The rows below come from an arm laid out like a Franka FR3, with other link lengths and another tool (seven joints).
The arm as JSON. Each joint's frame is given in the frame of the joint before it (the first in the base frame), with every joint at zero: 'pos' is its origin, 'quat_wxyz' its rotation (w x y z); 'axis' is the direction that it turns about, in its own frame. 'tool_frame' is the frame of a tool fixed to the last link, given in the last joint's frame.
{
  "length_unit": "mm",
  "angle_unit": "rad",
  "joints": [
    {
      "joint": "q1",
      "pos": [
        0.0,
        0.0,
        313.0
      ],
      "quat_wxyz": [
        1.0,
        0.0,
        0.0,
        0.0
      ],
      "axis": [
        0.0,
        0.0,
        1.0
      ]
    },
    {
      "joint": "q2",
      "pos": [
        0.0,
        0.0,
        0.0
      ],
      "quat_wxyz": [
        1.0,
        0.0,
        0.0,
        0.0
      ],
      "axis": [
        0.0,
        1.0,
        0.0
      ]
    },
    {
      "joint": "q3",
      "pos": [
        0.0,
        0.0,
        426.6
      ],
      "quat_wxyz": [
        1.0,
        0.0,
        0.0,
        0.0
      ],
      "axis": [
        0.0,
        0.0,
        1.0
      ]
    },
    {
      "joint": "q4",
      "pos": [
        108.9,
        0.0,
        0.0
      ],
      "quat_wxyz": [
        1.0,
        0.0,
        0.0,
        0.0
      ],
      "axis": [
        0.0,
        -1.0,
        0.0
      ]
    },
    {
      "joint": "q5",
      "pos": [
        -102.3,
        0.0,
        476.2
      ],
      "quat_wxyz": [
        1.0,
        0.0,
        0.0,
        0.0
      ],
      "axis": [
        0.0,
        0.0,
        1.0
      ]
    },
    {
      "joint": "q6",
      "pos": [
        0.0,
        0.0,
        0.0
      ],
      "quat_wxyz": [
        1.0,
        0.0,
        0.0,
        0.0
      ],
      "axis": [
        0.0,
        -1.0,
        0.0
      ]
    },
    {
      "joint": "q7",
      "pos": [
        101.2,
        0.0,
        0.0
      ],
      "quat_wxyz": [
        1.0,
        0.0,
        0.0,
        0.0
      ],
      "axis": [
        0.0,
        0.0,
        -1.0
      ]
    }
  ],
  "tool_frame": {
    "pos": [
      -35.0,
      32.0,
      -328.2
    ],
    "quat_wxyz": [
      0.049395,
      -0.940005,
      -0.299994,
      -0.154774
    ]
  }
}
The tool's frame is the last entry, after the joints.
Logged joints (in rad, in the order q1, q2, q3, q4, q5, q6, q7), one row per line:
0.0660 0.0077 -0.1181 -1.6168 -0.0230 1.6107 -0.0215
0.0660 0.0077 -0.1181 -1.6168 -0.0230 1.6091 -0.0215
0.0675 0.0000 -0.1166 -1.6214 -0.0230 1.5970 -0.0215
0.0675 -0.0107 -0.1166 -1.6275 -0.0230 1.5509 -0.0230
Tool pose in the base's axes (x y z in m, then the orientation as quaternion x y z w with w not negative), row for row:
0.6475 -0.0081 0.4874 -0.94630 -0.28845 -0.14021 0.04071
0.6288 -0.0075 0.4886 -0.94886 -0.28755 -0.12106 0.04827
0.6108 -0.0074 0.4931 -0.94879 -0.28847 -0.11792 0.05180
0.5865 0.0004 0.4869 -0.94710 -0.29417 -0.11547 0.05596
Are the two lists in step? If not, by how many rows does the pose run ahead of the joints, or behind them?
The pose runs 2 rows ahead of the joints: the pose in row i belongs to the joints in row i + 2.
